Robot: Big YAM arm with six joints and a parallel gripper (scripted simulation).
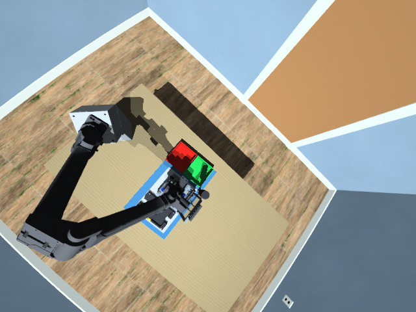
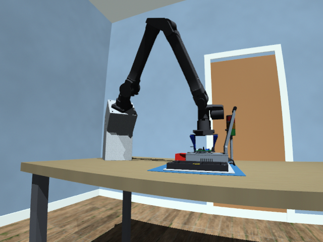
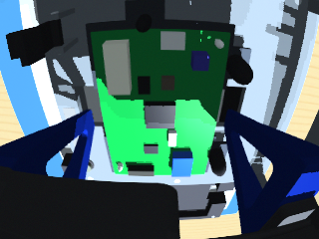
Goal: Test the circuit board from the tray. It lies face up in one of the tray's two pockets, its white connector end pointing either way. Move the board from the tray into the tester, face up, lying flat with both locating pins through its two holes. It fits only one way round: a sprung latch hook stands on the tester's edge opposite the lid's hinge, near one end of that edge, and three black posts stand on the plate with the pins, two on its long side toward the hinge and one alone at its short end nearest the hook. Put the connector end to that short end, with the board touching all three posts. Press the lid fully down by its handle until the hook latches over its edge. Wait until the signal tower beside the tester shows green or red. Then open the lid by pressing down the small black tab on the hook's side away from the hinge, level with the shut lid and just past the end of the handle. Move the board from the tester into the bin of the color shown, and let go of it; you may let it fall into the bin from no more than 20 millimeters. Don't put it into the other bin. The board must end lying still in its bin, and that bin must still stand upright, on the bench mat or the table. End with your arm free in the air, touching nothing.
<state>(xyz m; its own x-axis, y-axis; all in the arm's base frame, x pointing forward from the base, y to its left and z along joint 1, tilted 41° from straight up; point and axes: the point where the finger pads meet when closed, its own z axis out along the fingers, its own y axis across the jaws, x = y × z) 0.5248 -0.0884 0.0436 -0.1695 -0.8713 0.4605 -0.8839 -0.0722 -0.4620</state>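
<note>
Now: the green circuit board right at my hand. From my hand the other things lie so: black latch hook 5 cm behind, 7 cm to the left, 1 cm above; tester plate 1 cm ahead, 1 cm to the left, 1 cm below; tester lid 12 cm ahead, 2 cm to the right, 10 cm above.
</note>
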